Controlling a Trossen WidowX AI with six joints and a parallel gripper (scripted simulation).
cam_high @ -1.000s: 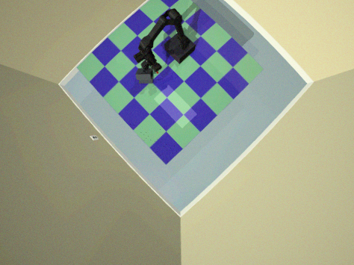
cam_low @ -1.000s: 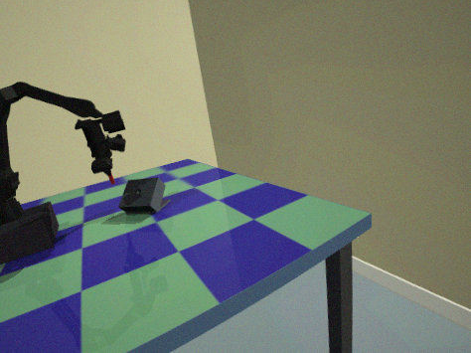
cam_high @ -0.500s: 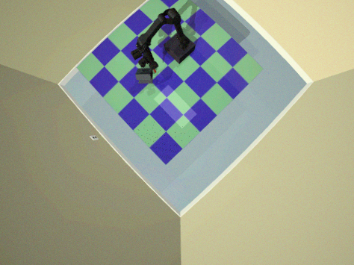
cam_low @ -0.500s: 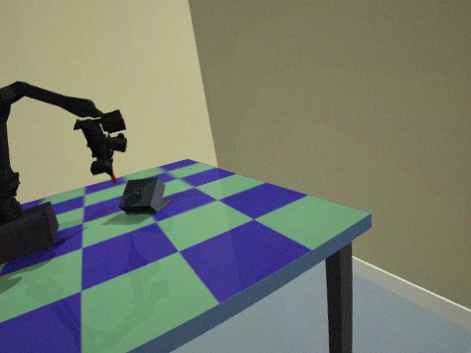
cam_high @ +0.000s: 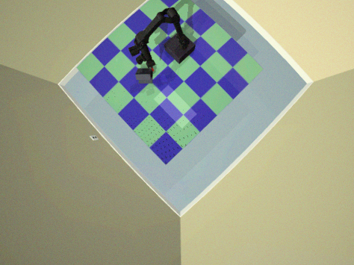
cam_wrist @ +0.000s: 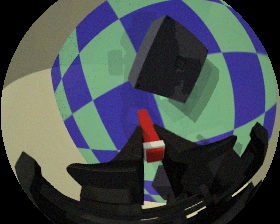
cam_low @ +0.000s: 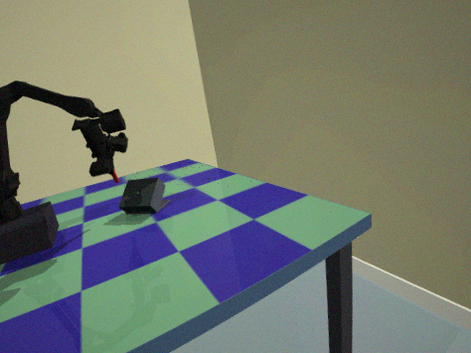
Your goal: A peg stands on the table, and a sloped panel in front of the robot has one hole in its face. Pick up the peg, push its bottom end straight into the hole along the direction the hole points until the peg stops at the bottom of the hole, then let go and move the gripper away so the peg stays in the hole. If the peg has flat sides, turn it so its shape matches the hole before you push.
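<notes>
The grey sloped panel is 70 mm ahead of my gripper tip, 50 mm to the right of it and 100 mm below it. The rest, counted from my gripper tip: red peg: 10 mm to the right, 10 mm above.
</notes>
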